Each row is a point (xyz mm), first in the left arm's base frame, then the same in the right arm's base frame.
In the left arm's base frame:
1: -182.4 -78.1 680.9
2: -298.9 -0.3 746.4
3: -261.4 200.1 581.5
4: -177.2 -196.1 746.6
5: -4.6 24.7 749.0
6: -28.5 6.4 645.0
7: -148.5 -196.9 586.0
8: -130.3 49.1 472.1
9: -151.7 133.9 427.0
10: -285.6 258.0 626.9
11: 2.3 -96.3 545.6
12: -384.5 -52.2 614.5
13: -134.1 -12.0 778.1
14: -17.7 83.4 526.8
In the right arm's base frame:
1: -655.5 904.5 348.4
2: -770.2 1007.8 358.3
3: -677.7 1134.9 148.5
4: -677.8 816.9 448.9
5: -480.3 1012.8 414.7
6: -487.7 960.9 320.0
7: -621.7 758.1 307.4
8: -550.8 946.9 125.3
9: -552.4 1011.7 51.4
10: -701.5 1206.4 166.0
11: -454.0 828.1 269.0
12: -837.4 918.7 236.0
13: -616.6 997.2 426.2
14: -446.1 990.7 188.2

